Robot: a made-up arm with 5 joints. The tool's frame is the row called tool.
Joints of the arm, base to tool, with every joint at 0 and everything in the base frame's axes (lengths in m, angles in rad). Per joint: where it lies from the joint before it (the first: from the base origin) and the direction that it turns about. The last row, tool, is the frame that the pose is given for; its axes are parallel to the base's.
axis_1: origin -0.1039 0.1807 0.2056 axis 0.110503 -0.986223 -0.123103
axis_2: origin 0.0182 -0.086 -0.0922 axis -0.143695 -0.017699 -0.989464
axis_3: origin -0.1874 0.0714 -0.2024 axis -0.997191 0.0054 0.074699
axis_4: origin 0.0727 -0.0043 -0.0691 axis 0 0 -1
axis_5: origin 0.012 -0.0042 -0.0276 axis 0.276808 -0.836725 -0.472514
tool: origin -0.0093 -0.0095 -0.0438
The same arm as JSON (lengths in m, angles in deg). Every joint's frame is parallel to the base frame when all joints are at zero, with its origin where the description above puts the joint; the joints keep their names.
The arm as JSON. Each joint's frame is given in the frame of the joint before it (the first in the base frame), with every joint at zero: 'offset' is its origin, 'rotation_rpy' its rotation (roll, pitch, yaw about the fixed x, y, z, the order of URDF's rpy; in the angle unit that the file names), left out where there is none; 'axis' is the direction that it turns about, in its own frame. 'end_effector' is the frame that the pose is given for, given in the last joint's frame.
{
  "length_unit": "m",
  "angle_unit": "deg",
  "chain": [
    {
      "id": "axis_1",
      "offset": [
        -0.1039,
        0.1807,
        0.2056
      ],
      "axis": [
        0.110503,
        -0.986223,
        -0.123103
      ]
    },
    {
      "id": "axis_2",
      "offset": [
        0.0182,
        -0.086,
        -0.0922
      ],
      "axis": [
        -0.143695,
        -0.017699,
        -0.989464
      ]
    },
    {
      "id": "axis_3",
      "offset": [
        -0.1874,
        0.0714,
        -0.2024
      ],
      "axis": [
        -0.997191,
        0.0054,
        0.074699
      ]
    },
    {
      "id": "axis_4",
      "offset": [
        0.0727,
        -0.0043,
        -0.0691
      ],
      "axis": [
        0.0,
        0.0,
        -1.0
      ]
    },
    {
      "id": "axis_5",
      "offset": [
        0.012,
        -0.0042,
        -0.0276
      ],
      "axis": [
        0.276808,
        -0.836725,
        -0.472514
      ]
    }
  ],
  "end_effector": {
    "offset": [
      -0.0093,
      -0.0095,
      -0.0438
    ]
  }
}

